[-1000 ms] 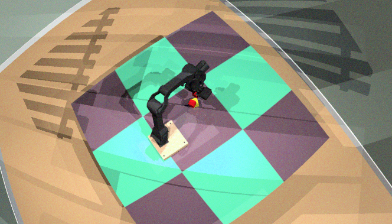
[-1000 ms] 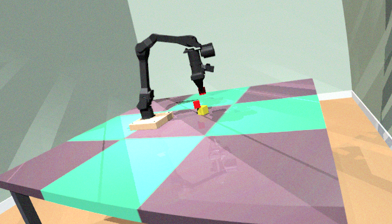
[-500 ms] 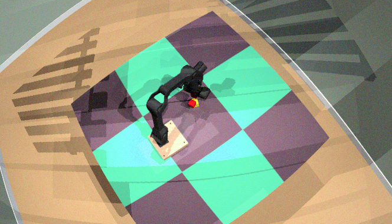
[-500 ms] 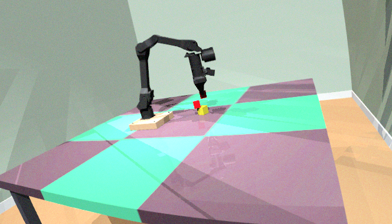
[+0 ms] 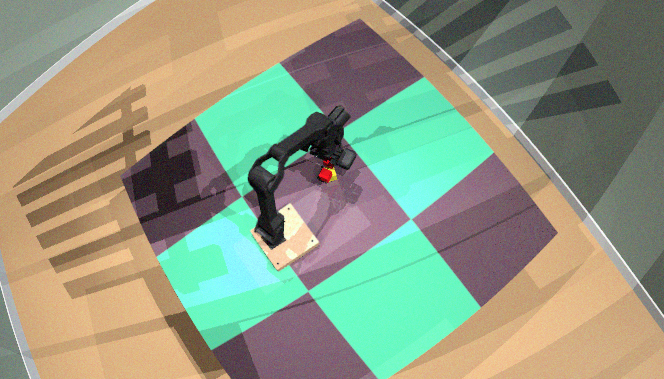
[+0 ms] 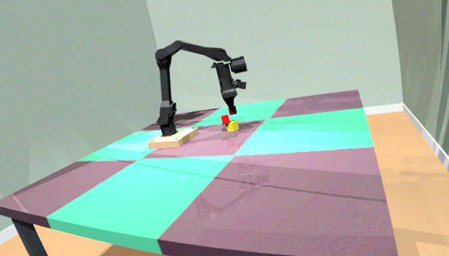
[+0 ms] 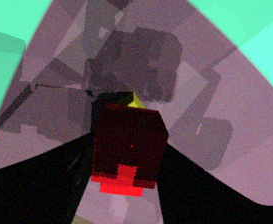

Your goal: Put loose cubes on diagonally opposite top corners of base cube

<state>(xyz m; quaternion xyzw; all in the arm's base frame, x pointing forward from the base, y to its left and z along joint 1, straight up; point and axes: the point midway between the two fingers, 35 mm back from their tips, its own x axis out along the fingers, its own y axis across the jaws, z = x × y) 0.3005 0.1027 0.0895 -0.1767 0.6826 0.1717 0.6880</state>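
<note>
My gripper tip is now 10 mm past the yellow cube, 10 mm to the left of it and 70 mm above it.
</note>
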